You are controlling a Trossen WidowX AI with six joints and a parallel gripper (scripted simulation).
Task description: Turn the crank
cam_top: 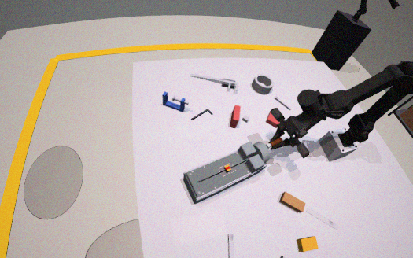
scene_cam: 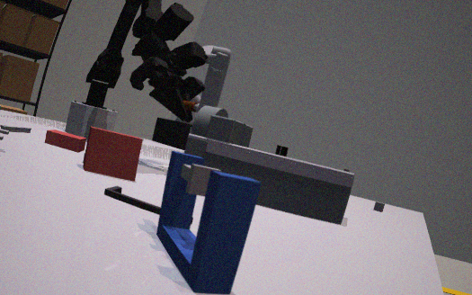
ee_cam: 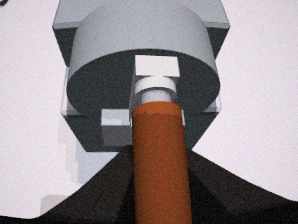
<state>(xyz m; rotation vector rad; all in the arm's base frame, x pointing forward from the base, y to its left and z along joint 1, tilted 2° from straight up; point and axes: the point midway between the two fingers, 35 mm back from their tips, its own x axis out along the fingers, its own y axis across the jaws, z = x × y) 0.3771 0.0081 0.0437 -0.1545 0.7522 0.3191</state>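
Right now my gripper tip is 160 mm short of the red pointer, 60 mm to the right of it and 10 mm above it. Also, from my gripper tip: crank handle: 20 mm behind, 20 mm above, 10 mm to the right; tan block: 180 mm to the left, 80 mm below, 80 mm behind; black hex key: 210 mm to the right, 180 mm ahead, 90 mm below.
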